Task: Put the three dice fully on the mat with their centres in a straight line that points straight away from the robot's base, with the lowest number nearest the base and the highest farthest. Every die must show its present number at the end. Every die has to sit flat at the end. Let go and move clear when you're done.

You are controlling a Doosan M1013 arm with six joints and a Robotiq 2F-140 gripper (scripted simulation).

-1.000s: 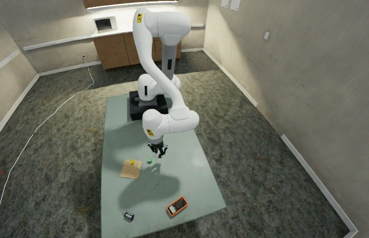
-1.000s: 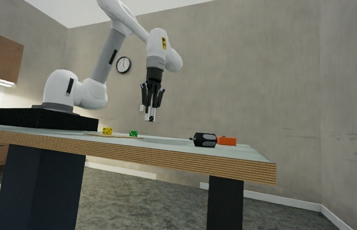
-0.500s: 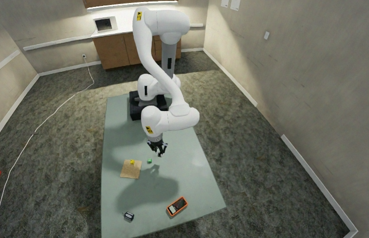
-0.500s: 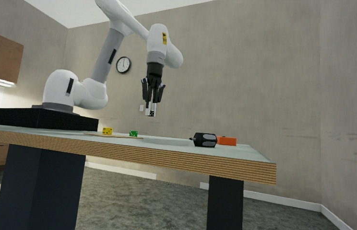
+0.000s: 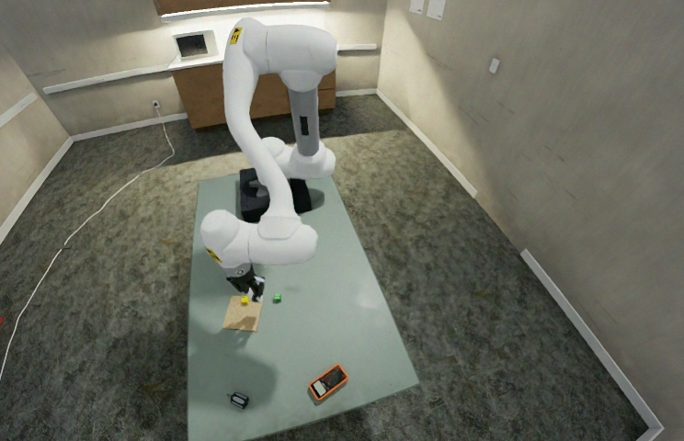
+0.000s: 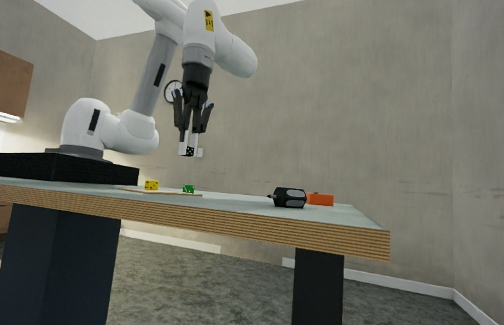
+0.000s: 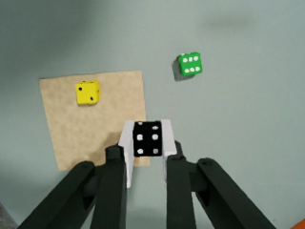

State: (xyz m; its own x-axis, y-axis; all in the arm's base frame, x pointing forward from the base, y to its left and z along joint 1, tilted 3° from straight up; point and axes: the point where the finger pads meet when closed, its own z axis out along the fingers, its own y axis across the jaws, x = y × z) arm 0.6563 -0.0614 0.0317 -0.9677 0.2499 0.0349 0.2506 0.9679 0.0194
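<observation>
Right now the tan mat is 1 cm ahead of my hand, 8 cm to the right of it and 14 cm below it. Also, from my hand: black die: 2 cm below; then yellow die: 4 cm behind, 7 cm to the right, 12 cm below; then green die: 4 cm behind, 6 cm to the left, 12 cm below.
</observation>
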